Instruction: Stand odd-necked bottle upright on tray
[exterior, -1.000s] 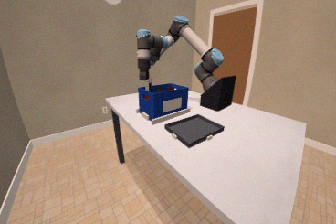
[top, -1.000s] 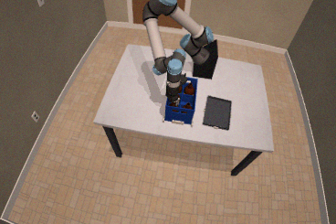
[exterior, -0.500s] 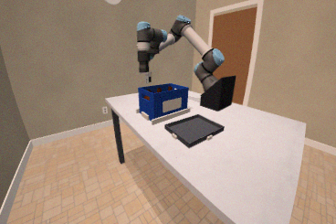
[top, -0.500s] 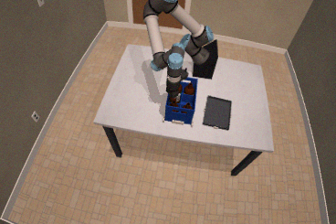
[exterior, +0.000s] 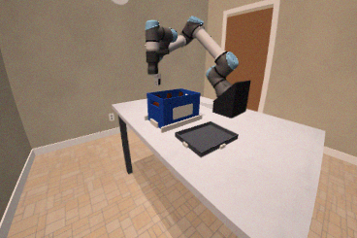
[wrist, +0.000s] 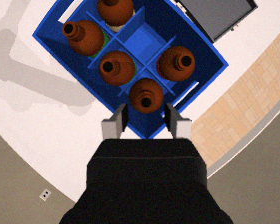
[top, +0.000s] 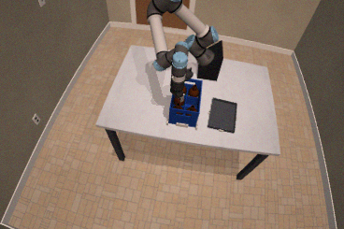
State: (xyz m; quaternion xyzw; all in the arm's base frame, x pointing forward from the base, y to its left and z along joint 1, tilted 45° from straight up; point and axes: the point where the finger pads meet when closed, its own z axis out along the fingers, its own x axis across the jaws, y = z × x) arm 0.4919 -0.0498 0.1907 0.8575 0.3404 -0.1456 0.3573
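Right now the bottle is 150 mm below my hand. Also, from my hand: dark tray: 320 mm to the left, 230 mm below, 70 mm behind; blue crate: 160 mm below, 90 mm behind, 50 mm to the left.
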